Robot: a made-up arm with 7 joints.
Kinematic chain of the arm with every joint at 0, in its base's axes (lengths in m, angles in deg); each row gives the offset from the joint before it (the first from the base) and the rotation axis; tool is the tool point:
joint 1: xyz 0 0 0.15 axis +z
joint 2: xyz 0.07 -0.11 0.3 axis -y
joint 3: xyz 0.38 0 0.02 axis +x
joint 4: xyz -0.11 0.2 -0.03 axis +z
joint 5: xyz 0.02 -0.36 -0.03 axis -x
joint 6: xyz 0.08 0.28 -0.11 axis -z
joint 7: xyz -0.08 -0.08 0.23 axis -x
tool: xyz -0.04 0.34 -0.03
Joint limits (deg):
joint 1: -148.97..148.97
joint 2: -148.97..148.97
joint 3: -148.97..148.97
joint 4: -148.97..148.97
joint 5: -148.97..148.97
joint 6: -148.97..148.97
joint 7: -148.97..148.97
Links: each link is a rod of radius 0.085 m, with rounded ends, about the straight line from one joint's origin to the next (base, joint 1, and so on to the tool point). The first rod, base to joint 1, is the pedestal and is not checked.
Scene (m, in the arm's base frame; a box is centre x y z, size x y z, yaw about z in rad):
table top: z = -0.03
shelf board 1: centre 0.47 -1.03 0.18 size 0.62 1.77 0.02 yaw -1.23
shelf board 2: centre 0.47 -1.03 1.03 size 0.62 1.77 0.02 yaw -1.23
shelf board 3: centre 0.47 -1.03 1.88 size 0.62 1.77 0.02 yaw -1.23
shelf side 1: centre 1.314 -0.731 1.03 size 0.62 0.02 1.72 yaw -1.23
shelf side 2: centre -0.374 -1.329 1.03 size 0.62 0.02 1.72 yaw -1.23
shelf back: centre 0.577 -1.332 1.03 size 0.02 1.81 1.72 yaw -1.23
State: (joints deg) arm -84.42 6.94 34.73 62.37 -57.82 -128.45 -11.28
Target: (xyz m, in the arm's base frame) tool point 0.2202 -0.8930 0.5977
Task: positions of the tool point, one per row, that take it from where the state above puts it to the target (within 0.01 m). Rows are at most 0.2 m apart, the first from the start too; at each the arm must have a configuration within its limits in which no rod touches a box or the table.
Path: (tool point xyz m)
1: 0.0417 -0.8435 0.5783
2: 0.2202 -0.8930 0.5977

